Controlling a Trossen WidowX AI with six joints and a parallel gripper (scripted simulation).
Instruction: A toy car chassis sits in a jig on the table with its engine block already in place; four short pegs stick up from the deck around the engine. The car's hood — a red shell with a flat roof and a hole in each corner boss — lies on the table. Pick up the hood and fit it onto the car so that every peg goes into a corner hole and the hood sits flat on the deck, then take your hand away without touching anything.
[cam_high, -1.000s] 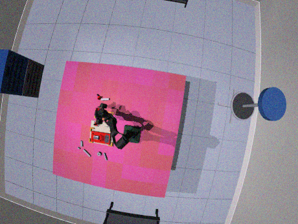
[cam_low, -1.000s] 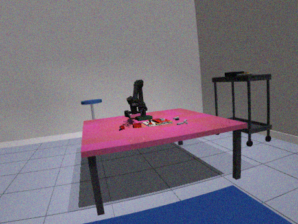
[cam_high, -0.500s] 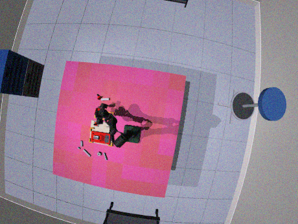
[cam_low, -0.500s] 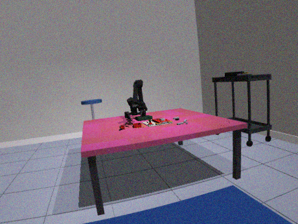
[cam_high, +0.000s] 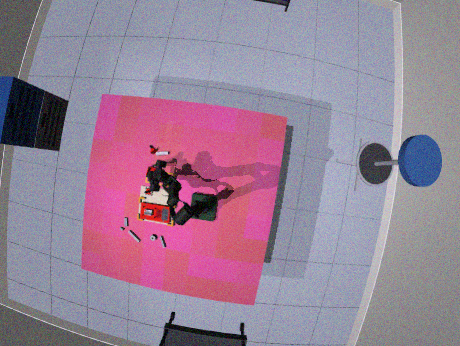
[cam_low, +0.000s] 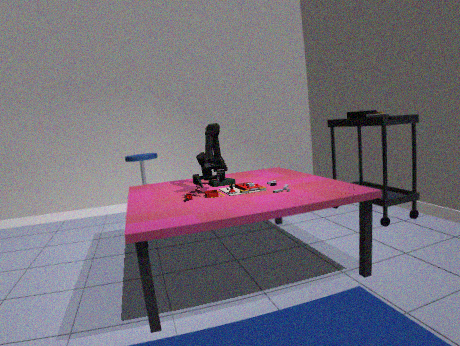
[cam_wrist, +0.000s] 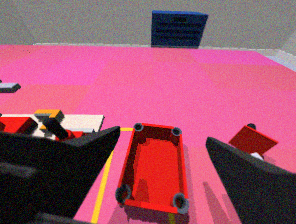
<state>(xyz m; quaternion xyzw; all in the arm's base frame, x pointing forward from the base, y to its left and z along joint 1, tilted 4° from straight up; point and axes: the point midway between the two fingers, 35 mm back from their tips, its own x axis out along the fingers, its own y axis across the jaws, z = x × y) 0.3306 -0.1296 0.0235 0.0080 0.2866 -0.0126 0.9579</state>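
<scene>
Now: gripper tip 10 mm past the red hood and 50 mm above it. Round my gripper tip: grey engine block (30 mm behind, 260 mm to the left, 30 mm below).
</scene>
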